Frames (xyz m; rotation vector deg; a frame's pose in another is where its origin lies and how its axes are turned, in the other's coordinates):
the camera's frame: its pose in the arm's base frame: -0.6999 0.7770 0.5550 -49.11 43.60 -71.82
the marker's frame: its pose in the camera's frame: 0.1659 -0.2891 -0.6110 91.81 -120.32 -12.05
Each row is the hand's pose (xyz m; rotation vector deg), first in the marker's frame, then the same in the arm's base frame.
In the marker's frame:
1: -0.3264 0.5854 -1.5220 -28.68 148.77 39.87
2: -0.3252 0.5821 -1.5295 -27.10 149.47 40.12
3: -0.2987 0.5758 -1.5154 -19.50 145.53 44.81
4: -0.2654 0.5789 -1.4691 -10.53 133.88 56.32
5: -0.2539 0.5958 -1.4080 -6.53 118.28 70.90
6: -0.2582 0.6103 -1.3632 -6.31 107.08 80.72
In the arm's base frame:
1: 0.3224 0.5063 0.5704 -30.04 55.05 -18.74
2: 0.3278 0.5008 0.5737 -29.28 55.47 -17.69
3: 0.3066 0.5032 0.5957 -29.65 51.62 -11.02
4: 0.2580 0.5259 0.6153 -35.19 42.87 0.33
5: 0.2059 0.5634 0.6094 -45.82 33.38 11.32
6: 0.1715 0.5912 0.5927 -54.49 27.47 17.77

